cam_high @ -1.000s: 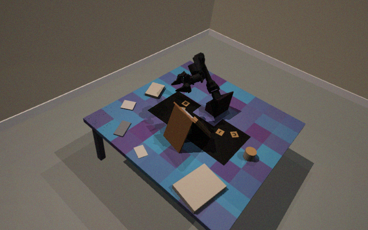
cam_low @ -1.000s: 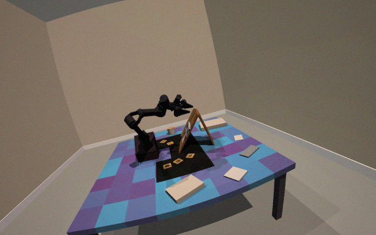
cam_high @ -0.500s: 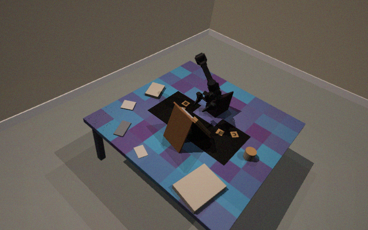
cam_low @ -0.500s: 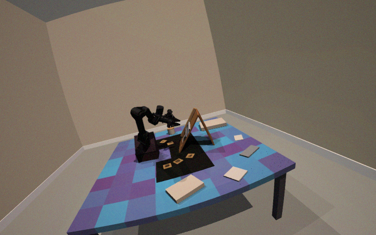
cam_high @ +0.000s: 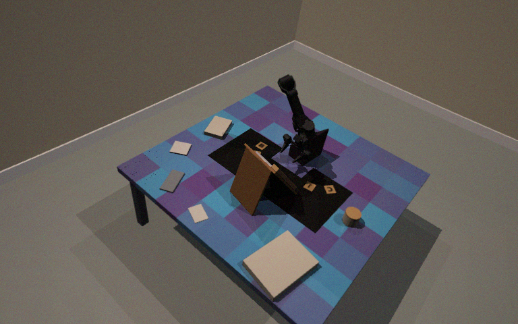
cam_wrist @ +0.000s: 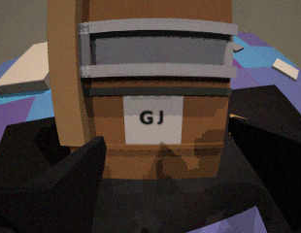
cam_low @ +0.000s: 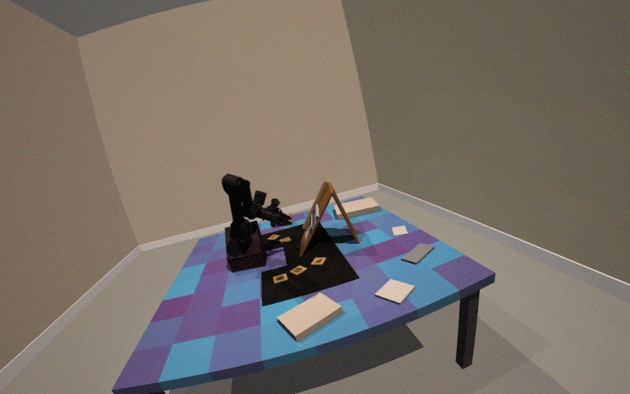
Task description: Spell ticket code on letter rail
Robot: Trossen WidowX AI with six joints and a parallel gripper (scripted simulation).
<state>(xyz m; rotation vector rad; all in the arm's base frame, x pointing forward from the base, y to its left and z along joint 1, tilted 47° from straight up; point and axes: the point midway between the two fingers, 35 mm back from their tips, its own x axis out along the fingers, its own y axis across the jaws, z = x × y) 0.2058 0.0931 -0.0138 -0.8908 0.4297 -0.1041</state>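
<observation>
The tan letter tile is 23 cm to the right of my gripper tip and 15 cm below it. Round my gripper tip: large cream slab (41 cm to the left, 38 cm ahead, 14 cm below); then ticket (7 cm below, 7 cm ahead, 1 cm to the left); then black mat (16 cm below, 4 cm to the right, 4 cm behind).
</observation>
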